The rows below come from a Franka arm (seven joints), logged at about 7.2 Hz.
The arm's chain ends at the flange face. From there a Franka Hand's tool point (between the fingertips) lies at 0.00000 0.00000 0.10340 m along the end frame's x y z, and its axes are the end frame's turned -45 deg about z.
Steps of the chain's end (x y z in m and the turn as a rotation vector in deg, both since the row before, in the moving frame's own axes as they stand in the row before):
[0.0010, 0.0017, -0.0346, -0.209, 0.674, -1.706]
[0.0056, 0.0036, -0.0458, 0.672, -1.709, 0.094]
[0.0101, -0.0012, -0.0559, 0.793, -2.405, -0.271]
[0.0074, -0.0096, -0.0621, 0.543, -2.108, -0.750]
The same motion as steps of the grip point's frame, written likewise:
[0.0001, 0.0030, -0.0346, -0.624, 0.329, -1.706]
[0.0001, 0.0035, -0.0459, 1.684, -0.733, 0.094]
[0.0059, 0.0022, -0.0560, 2.261, -1.140, -0.271]
[0.0100, -0.0049, -0.0622, 1.875, -1.107, -0.750]

